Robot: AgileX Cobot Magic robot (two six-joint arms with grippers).
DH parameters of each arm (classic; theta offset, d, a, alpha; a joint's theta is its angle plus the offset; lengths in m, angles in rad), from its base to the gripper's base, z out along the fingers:
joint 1: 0 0.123 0 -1.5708
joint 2: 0.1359 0 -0.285 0
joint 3: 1.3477 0 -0.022 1.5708
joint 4: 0 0.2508 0 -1.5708
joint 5: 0 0 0.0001 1.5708
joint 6: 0 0.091 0 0
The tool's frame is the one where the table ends.
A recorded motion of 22 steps. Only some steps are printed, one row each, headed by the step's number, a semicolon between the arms.
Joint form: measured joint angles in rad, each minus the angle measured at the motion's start. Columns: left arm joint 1, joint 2, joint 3, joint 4, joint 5, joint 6; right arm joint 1, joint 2, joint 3, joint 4, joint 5, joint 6.
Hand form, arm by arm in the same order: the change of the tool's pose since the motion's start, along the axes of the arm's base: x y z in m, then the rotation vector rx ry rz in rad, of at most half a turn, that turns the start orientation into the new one. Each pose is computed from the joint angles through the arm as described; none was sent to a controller.
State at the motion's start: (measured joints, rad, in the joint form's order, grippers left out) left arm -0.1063 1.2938 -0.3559 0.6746 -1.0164 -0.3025; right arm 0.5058 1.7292 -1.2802 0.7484 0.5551 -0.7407
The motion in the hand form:
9: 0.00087 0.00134 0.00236 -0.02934 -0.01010 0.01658; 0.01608 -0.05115 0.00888 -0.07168 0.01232 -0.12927
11: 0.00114 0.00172 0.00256 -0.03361 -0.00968 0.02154; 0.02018 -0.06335 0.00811 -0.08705 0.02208 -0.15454
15: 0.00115 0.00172 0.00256 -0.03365 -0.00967 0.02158; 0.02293 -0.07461 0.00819 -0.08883 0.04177 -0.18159
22: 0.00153 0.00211 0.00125 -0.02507 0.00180 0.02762; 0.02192 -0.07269 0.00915 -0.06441 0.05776 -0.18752
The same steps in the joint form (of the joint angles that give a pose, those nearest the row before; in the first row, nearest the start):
9: 0.0000 0.0000 0.0000 -0.0310 -0.0166 0.0000; -0.1306 -0.0411 0.0000 -0.1571 0.0533 0.1202
11: 0.0000 0.0000 0.0000 -0.0376 -0.0166 0.0000; -0.1645 -0.0422 0.0000 -0.1762 0.0688 0.1282
15: 0.0000 0.0000 0.0000 -0.0376 -0.0166 0.0000; -0.1973 -0.0450 0.0000 -0.1806 0.0896 0.1380
22: 0.0000 0.0000 0.0000 -0.0373 -0.0011 0.0000; -0.1953 -0.0462 0.0000 -0.1551 0.0949 0.1434

